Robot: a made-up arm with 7 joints. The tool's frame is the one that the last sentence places. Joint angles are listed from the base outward.
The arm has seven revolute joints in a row. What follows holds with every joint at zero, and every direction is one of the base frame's.
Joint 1 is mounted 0.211 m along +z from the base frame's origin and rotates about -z.
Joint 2 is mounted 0.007 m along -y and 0.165 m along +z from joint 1 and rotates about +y.
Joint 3 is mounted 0.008 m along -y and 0.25 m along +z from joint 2 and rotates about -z.
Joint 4 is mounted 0.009 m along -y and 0.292 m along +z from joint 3 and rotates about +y.
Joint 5 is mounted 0.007 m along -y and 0.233 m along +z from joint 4 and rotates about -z.
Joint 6 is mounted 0.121 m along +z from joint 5 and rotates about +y.
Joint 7 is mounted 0.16 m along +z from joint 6 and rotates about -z.
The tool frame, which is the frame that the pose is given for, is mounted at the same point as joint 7; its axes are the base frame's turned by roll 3.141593, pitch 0 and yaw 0 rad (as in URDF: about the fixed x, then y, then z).
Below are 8 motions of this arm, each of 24 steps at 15 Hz.
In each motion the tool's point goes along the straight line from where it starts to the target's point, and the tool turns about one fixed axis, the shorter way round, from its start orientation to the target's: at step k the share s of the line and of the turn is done. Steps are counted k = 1, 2, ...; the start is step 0. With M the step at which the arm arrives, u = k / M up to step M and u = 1 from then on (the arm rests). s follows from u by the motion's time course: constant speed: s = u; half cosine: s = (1 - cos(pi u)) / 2; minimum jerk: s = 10 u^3 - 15 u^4 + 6 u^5.
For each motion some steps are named. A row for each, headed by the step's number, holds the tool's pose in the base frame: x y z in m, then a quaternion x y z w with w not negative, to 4 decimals.
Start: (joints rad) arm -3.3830 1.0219 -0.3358 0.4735 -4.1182 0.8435 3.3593
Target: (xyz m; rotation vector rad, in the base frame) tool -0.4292 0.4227 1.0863 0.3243 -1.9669 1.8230
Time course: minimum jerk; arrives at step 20
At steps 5, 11, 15, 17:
5: -0.8714 -0.0915 0.7714 -0.2891 0.7576 -0.4756 0.3410
11: -0.6299 0.1893 0.9434 -0.2053 0.7689 -0.6043 0.0382
15: -0.4803 0.3633 1.0499 0.1408 -0.7311 0.6496 0.1539
17: -0.4423 0.4074 1.0770 0.1233 -0.7162 0.6566 0.2019

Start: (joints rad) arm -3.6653 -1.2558 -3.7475 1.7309 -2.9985 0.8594 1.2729
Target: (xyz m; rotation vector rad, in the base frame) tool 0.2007 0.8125 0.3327 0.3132 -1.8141 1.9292
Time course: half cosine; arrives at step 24
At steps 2, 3, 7, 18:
2: 0.4409 0.5896 0.1924 0.1185 -0.5635 0.6466 0.5003
3: 0.4357 0.5944 0.1954 0.1185 -0.5661 0.6484 0.4949
7: 0.3972 0.6301 0.2179 0.1184 -0.5850 0.6611 0.4546
18: 0.2365 0.7793 0.3118 0.1154 -0.6500 0.6984 0.2765

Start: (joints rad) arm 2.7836 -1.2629 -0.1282 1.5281 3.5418 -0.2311 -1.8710
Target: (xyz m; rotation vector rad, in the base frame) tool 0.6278 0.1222 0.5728 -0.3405 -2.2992 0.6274
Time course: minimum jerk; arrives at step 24
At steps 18, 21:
18: 0.5975 0.1203 0.6194 -0.1903 -0.9077 0.1987 0.3168
21: 0.6231 0.1219 0.5800 -0.1411 -0.8944 0.2365 0.3525

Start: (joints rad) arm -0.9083 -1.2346 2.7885 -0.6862 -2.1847 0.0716 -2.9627
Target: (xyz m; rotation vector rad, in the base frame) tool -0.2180 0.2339 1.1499 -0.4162 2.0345 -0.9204
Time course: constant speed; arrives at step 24
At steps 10, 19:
10: -0.4197 -0.2240 1.0479 -0.0705 0.9409 -0.0721 0.3233
19: -0.2900 0.0704 1.1135 -0.1338 0.8707 -0.2653 0.3918

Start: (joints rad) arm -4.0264 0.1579 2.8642 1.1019 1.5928 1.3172 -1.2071
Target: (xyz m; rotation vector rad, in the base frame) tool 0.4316 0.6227 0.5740 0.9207 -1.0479 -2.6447
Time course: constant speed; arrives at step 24
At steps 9, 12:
9: 0.2926 0.3405 0.9343 -0.6336 0.1368 0.7591 0.0609
12: 0.3204 0.3969 0.8622 -0.5760 0.1828 0.7961 0.0336

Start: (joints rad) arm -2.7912 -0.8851 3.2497 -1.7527 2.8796 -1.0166 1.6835
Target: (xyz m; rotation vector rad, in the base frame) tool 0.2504 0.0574 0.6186 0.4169 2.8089 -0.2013
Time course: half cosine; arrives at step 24
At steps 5, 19, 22, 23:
5: 0.1974 0.0227 1.0495 0.7672 0.6204 -0.1580 0.0409
19: 0.2443 0.0534 0.6683 0.2279 0.9603 -0.0832 0.1379
22: 0.2494 0.0567 0.6268 0.1586 0.9739 -0.0722 0.1455
23: 0.2501 0.0572 0.6207 0.1483 0.9755 -0.0705 0.1465

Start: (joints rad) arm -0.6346 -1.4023 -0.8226 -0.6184 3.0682 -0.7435 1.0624
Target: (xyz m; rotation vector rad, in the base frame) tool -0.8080 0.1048 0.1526 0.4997 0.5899 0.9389
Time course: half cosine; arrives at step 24
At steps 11, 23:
11: -0.7519 -0.3592 0.3056 0.0284 0.5889 0.3284 0.7379
23: -0.8076 0.1013 0.1538 0.2333 0.2797 0.4404 0.8206

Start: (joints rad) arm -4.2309 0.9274 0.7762 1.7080 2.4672 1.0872 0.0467
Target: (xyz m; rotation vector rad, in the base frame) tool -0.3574 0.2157 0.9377 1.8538 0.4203 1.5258
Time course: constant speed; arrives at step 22
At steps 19, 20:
19: -0.3958 0.1366 0.8834 0.7396 0.1364 0.5916 0.2904
20: -0.3830 0.1630 0.9015 0.7314 0.1449 0.5905 0.3087

